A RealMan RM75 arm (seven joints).
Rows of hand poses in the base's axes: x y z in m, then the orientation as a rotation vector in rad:
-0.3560, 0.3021, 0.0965, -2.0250, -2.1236, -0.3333
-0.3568, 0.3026, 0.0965, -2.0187, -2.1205, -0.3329
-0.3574, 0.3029, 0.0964, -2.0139, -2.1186, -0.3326
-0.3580, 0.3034, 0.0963, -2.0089, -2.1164, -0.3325
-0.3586, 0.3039, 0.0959, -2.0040, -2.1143, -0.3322
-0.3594, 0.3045, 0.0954, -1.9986, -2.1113, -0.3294
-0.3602, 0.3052, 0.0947, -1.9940, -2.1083, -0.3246
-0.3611, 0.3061, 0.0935, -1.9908, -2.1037, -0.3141
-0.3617, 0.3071, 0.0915, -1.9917, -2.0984, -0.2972
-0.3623, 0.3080, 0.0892, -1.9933, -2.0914, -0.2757
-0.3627, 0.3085, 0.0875, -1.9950, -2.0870, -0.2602
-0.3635, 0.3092, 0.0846, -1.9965, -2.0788, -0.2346
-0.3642, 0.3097, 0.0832, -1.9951, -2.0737, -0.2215
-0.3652, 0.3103, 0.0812, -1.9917, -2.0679, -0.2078
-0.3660, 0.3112, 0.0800, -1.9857, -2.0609, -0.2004
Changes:
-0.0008, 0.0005, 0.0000, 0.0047, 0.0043, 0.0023
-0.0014, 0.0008, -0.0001, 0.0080, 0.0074, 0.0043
-0.0020, 0.0013, -0.0002, 0.0117, 0.0106, 0.0063
-0.0026, 0.0018, -0.0006, 0.0151, 0.0138, 0.0082
-0.0034, 0.0024, -0.0011, 0.0183, 0.0190, 0.0103
-0.0042, 0.0031, -0.0018, 0.0202, 0.0250, 0.0121
-0.0051, 0.0040, -0.0030, 0.0199, 0.0344, 0.0129
-0.0057, 0.0050, -0.0050, 0.0152, 0.0461, 0.0116
-0.0063, 0.0059, -0.0073, 0.0090, 0.0608, 0.0096
-0.0067, 0.0064, -0.0090, 0.0038, 0.0708, 0.0080
-0.0075, 0.0071, -0.0119, -0.0038, 0.0883, 0.0059
-0.0082, 0.0076, -0.0133, -0.0062, 0.0985, 0.0056
-0.0092, 0.0082, -0.0153, -0.0076, 0.1103, 0.0062
-0.0100, 0.0091, -0.0165, -0.0043, 0.1204, 0.0074

